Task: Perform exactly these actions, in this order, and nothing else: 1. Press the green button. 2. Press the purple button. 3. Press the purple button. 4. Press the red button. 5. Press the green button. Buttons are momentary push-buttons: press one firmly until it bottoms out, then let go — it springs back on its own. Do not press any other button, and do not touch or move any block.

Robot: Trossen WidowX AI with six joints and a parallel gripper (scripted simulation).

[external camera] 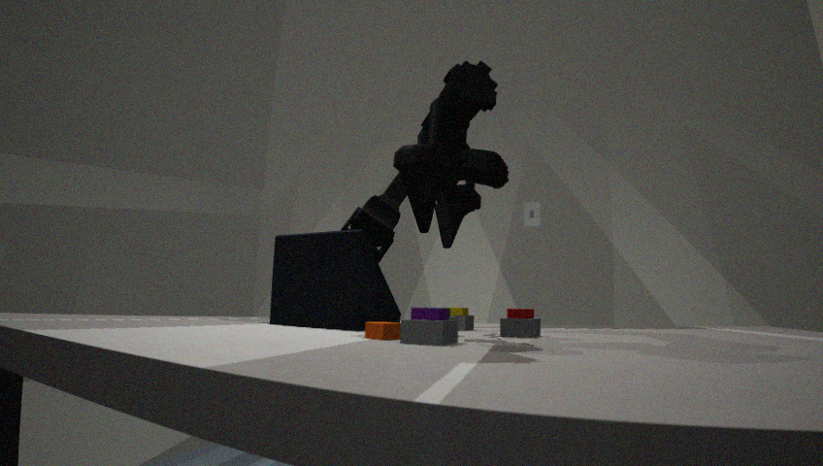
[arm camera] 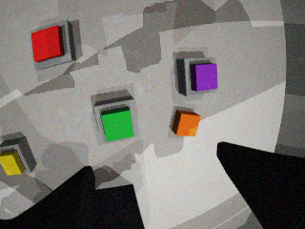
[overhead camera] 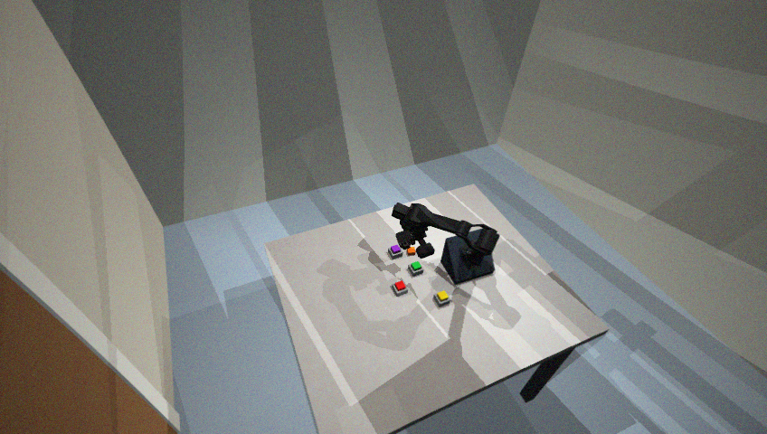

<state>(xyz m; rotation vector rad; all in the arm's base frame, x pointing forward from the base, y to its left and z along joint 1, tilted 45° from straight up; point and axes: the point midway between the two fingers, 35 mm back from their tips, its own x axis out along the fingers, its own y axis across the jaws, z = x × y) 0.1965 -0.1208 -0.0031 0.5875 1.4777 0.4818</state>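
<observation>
Now: the green button 10 cm below my gripper tip, 2 cm to the left of it and 1 cm behind it. From my gripper tip the other things lie so: red button 10 cm below, 10 cm ahead, 8 cm to the left; small orange block 12 cm below, 7 cm to the right, 4 cm behind; purple button 10 cm to the right, 10 cm below, 3 cm ahead.
</observation>
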